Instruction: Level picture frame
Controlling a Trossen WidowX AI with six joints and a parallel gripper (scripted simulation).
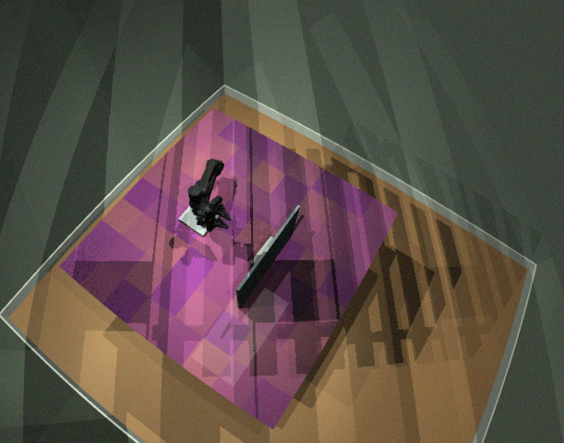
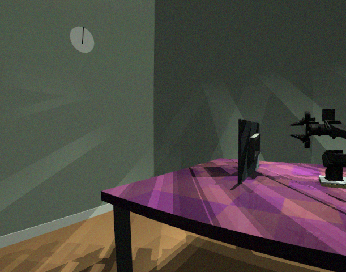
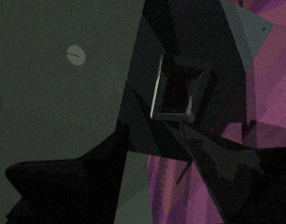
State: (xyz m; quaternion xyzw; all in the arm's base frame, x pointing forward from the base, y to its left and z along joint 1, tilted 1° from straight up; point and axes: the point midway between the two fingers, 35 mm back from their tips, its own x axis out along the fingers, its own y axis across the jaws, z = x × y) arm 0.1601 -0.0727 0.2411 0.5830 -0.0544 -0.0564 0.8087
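The picture frame lies 19 cm ahead of my gripper tip, 5 cm to the right of it and 9 cm below it. Also, from my gripper tip: wall panel (20 cm ahead, 3 cm to the right, 10 cm below).
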